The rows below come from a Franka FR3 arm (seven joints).
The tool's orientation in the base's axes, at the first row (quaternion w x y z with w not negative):
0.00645, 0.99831, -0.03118, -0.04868
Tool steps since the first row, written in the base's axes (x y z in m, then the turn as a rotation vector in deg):
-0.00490, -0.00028, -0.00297, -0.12, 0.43, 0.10
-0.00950, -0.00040, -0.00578, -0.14, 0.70, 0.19
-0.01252, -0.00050, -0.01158, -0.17, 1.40, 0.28
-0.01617, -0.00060, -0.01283, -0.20, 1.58, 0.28
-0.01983, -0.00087, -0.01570, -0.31, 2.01, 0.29
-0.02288, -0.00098, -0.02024, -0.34, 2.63, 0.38
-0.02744, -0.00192, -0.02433, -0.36, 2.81, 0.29
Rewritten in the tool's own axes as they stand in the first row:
-0.00456, 0.00053, 0.00344, -0.16, -0.42, -0.09
-0.00885, 0.00089, 0.00668, -0.20, -0.69, -0.18
-0.01128, 0.00109, 0.01275, -0.28, -1.38, -0.28
-0.01478, 0.00139, 0.01435, -0.33, -1.56, -0.27
-0.01812, 0.00184, 0.01757, -0.46, -1.98, -0.28
-0.02071, 0.00207, 0.02239, -0.54, -2.60, -0.37
-0.02478, 0.00322, 0.02691, -0.56, -2.78, -0.28

